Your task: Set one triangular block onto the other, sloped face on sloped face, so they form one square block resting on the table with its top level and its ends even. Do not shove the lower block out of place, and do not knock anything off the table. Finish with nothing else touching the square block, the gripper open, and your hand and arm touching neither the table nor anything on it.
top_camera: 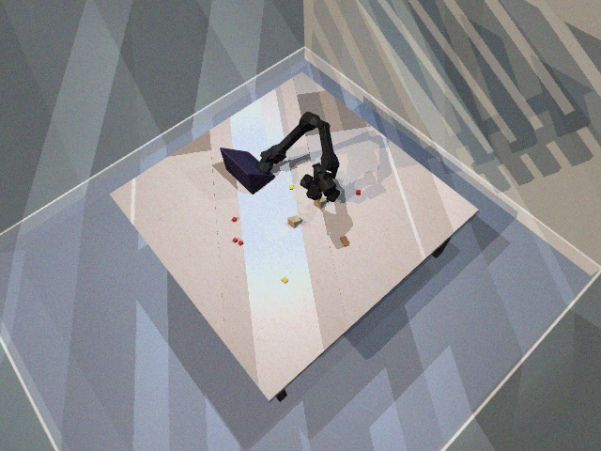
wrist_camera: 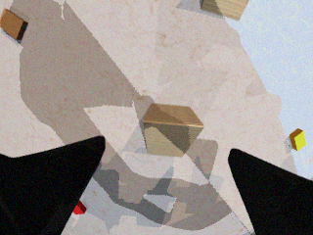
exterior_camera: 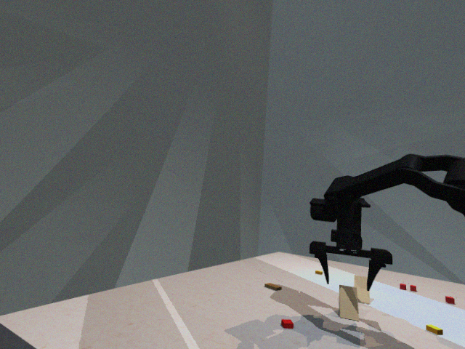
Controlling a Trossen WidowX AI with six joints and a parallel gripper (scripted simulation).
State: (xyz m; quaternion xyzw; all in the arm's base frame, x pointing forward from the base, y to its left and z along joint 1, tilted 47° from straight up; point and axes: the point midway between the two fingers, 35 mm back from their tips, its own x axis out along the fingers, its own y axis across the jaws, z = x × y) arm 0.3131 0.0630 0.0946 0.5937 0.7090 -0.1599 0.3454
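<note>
My gripper tip is 7 cm short of the red cube, 19 cm to the right of it and 6 cm above it. Also, from my gripper tip: flat block (23 cm ahead, 4 cm to the right, 6 cm below).
</note>
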